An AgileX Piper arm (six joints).
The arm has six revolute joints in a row. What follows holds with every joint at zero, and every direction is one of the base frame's. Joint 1 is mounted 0.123 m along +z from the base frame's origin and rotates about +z. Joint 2 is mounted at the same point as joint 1 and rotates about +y. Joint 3 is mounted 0.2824 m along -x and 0.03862 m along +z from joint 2 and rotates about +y. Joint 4 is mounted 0.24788 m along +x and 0.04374 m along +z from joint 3 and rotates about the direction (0.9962, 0, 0.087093). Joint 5 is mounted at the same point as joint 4 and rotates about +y. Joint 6 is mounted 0.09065 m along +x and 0.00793 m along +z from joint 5 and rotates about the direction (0.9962, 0, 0.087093). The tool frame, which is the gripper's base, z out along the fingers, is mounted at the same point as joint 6; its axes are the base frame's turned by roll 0, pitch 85.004 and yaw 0 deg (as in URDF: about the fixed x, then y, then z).
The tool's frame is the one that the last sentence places.
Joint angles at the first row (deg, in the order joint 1, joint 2, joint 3, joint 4, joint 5, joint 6):
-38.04 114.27 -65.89 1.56 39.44 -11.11
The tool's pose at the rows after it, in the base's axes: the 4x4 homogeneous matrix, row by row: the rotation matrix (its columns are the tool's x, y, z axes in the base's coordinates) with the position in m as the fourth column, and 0 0 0 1 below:
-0.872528, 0.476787, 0.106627, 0.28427; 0.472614, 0.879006, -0.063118, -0.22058; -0.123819, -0.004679, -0.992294, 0.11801; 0, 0, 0, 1
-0.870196, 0.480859, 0.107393, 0.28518; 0.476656, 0.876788, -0.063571, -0.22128; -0.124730, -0.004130, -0.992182, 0.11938; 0, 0, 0, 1
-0.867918, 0.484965, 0.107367, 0.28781; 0.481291, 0.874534, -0.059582, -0.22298; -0.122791, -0.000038, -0.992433, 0.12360; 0, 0, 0, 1
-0.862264, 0.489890, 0.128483, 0.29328; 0.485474, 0.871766, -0.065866, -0.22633; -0.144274, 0.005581, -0.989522, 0.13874; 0, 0, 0, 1
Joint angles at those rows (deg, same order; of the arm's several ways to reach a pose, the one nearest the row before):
-38.04 114.27 -65.89 1.44 39.57 -10.64
-38.04 114.27 -66.28 1.44 39.91 -10.36
-38.04 114.29 -67.53 1.67 41.28 -10.22
-38.04 113.31 -69.98 2.27 43.53 -10.22

